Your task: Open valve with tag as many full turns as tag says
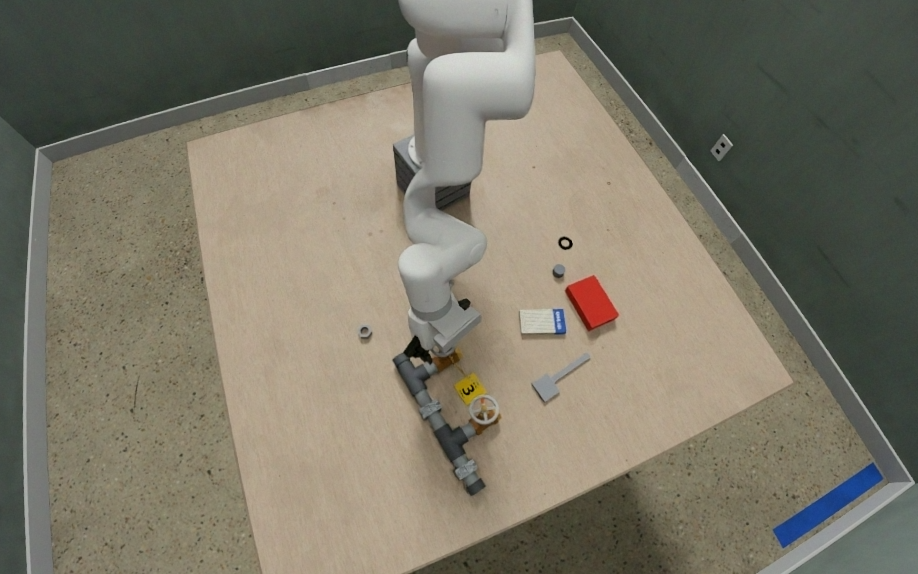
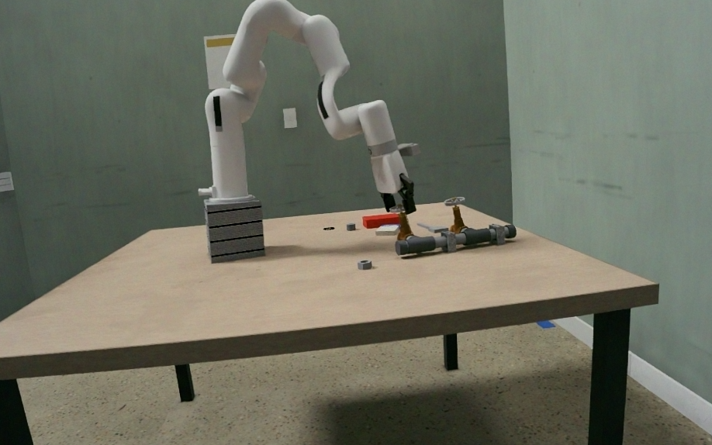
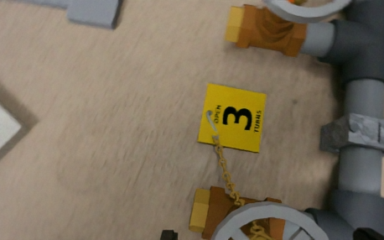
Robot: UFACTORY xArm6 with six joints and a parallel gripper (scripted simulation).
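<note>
Now: hand 110 mm above the yellow tag, 90 mm short of it and 40 mm to the right of it. Round my hand: grey scraper (220 mm to the left, 160 mm ahead, 110 mm below); then white card (260 mm to the left, 100 mm below, 30 mm ahead); then red block (390 mm to the left, 100 mm below, 40 mm ahead).
</note>
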